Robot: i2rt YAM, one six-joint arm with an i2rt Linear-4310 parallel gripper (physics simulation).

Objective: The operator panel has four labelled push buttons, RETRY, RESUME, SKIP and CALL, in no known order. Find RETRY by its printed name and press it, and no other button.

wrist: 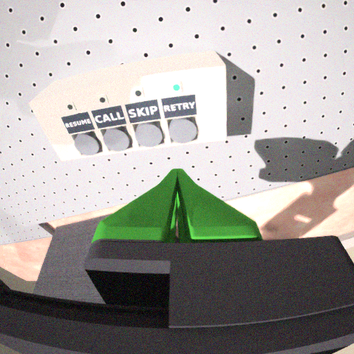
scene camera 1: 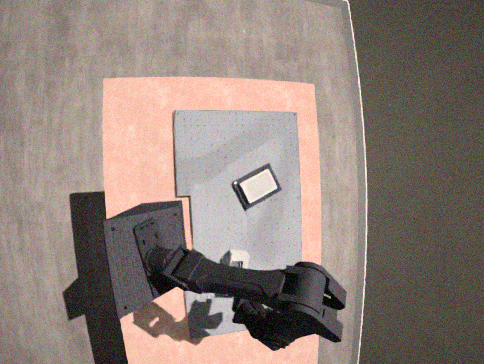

Scene:
same spot on grey pegboard: (wrist: 281,71) = (scene camera 1: 231,304)

